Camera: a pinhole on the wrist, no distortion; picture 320 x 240 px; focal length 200.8 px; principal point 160.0 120.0 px. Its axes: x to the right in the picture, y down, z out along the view. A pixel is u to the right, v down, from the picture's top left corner.
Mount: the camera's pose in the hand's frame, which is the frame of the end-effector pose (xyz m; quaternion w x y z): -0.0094 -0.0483 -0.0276 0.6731 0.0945 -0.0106 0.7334
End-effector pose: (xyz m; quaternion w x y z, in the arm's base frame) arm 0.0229 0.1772 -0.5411 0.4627 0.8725 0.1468 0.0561
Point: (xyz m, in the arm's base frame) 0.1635 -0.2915 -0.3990
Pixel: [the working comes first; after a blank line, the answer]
In the camera's frame: 0.4896 0.0045 0.2805

outside the picture
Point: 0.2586 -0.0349 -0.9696
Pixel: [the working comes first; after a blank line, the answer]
In the camera's frame: -0.0810 -0.1139 0.5274

129.2 76.7
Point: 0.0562 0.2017 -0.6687
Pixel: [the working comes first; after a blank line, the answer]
In the camera's frame: -0.0526 -0.0371 0.1022

56.6 47.1
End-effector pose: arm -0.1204 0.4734 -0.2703 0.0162 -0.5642 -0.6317 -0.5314
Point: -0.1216 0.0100 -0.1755
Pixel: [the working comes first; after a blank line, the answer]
In the camera's frame: 0.1679 0.1947 -0.3883

behind the camera
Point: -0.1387 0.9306 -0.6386
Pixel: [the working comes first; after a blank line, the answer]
In the camera's frame: -0.2260 -0.0217 0.5391

75.8 111.9
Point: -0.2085 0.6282 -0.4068
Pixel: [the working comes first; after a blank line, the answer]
In the camera's frame: -0.1174 -0.0350 0.1676

19.3 78.0
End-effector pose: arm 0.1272 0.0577 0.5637 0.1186 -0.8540 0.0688 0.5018
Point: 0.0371 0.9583 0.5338
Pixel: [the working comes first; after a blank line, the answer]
In the camera's frame: -0.7256 0.1216 0.4678

outside the picture
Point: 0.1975 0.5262 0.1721
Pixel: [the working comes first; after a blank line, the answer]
In the camera's frame: -0.3482 -0.3167 0.3745

outside the picture
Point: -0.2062 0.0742 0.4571
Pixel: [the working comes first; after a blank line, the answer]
In the camera's frame: 0.1836 0.0879 0.3304

271.6 173.4
